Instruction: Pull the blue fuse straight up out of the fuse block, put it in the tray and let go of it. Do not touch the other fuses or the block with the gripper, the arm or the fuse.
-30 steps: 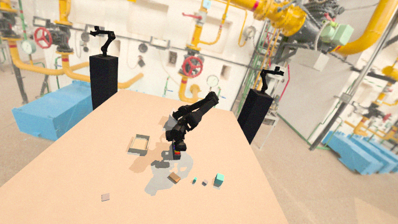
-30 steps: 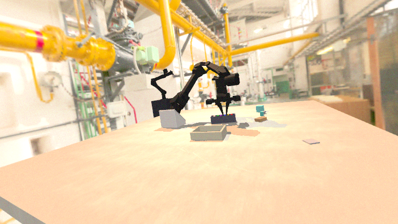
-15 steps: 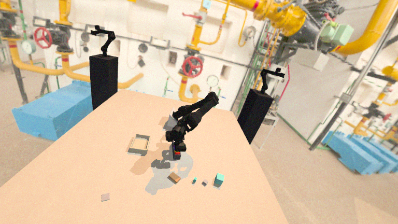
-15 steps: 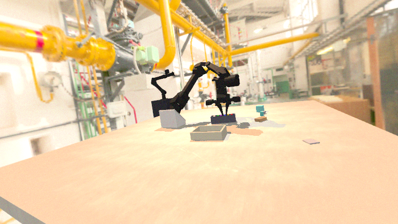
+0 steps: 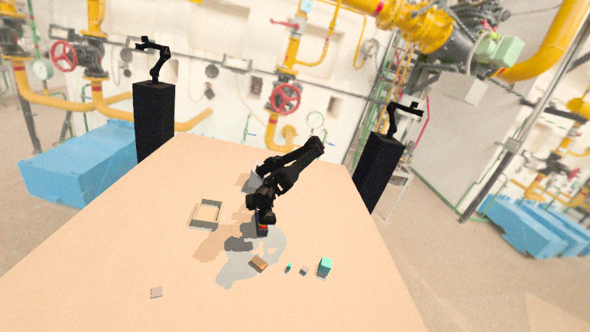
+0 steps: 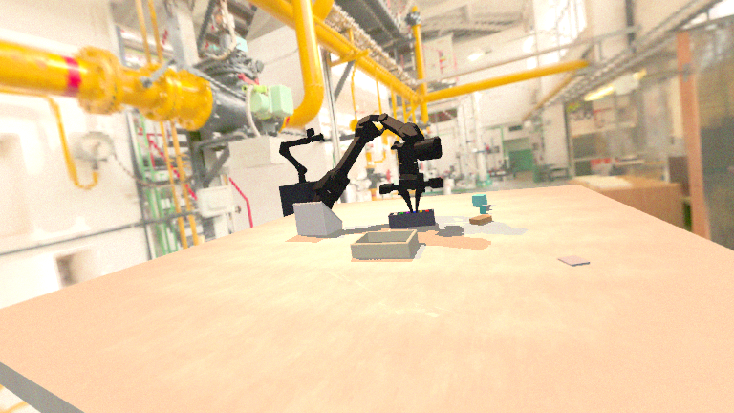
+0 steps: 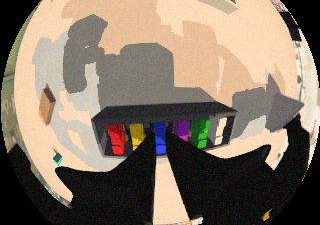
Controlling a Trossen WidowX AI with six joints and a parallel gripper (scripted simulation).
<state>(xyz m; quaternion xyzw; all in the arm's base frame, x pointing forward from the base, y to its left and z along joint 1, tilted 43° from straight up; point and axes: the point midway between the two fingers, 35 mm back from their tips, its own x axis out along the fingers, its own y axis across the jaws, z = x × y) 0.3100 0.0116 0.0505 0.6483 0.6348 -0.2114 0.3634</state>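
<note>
The grey tray is 22 cm to the right of my gripper tip, 3 cm below it and 1 cm behind it.
</note>
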